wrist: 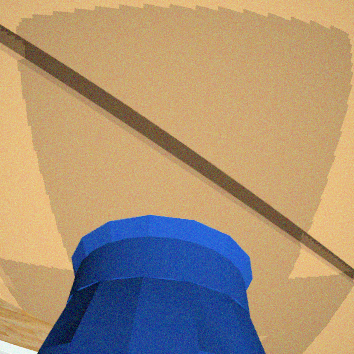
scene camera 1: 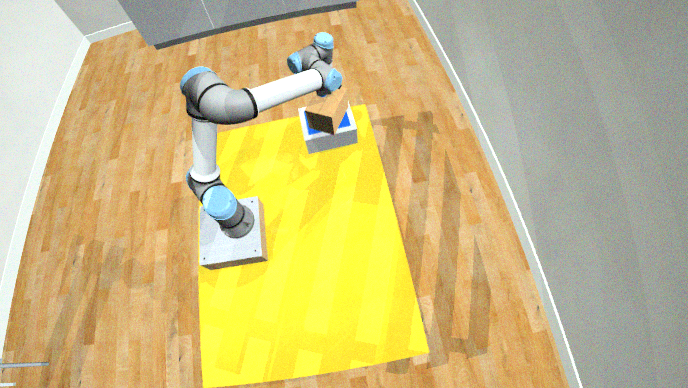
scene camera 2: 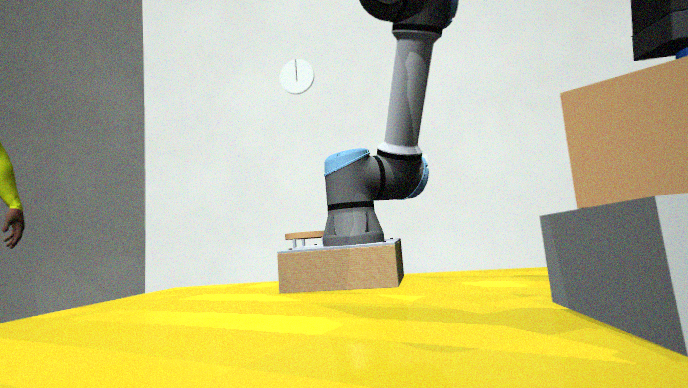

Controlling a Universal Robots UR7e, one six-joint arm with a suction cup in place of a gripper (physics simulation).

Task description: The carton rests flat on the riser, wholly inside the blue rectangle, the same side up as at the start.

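Places are measured from the arm's base along level axes (x right, y back, z down), in millimetres.
Pixels of known places: hand, its tool point: (wrist: 165, 251) (scene camera 1: 322, 96); arm's base, origin of its link: (scene camera 1: 237, 221) (scene camera 2: 353, 243).
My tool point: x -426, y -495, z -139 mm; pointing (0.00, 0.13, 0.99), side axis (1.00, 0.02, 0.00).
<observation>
For each thing: its top centre in the pictures, then the offset to it from my tool point. "spot": a spot on its surface instead. Level surfaces: height alone.
- tan carton, centre of its top: (wrist: 323, 254) (scene camera 2: 673, 79) (scene camera 1: 326, 98) dx +30, dy -11, dz -11 mm
- grey riser, centre of its top: (scene camera 2: 685, 200) (scene camera 1: 326, 118) dx +32, dy +1, dz +119 mm
- blue rectangle, a spot on its surface: (scene camera 1: 345, 120) spot: dx +74, dy -81, dz +119 mm
- yellow mat, height of its surface: dz +239 mm
The tan carton (scene camera 1: 328, 106) (scene camera 2: 630, 135) (wrist: 200, 100) stands upright on the grey riser (scene camera 1: 332, 144) (scene camera 2: 605, 250), turned askew to its edges, with no gap visible beneath it in scene camera 2. A dark seam crosses its top in the wrist view. Parts of the blue rectangle (scene camera 1: 345, 120) show beside the carton. One lower corner is close to the rectangle's front edge; the far side is hidden, so I cannot tell if it is wholly inside. My blue suction cup (scene camera 2: 682, 53) (wrist: 161, 230) is on the carton's top and holds it.
The yellow mat (scene camera 1: 320, 240) (scene camera 2: 250, 340) lies under the riser and the arm's base block (scene camera 1: 232, 250) (scene camera 2: 340, 270). A grey cabinet (scene camera 1: 240, 12) stands beyond the arm. A person's hand (scene camera 2: 13, 227) shows at the left edge in scene camera 2.
</observation>
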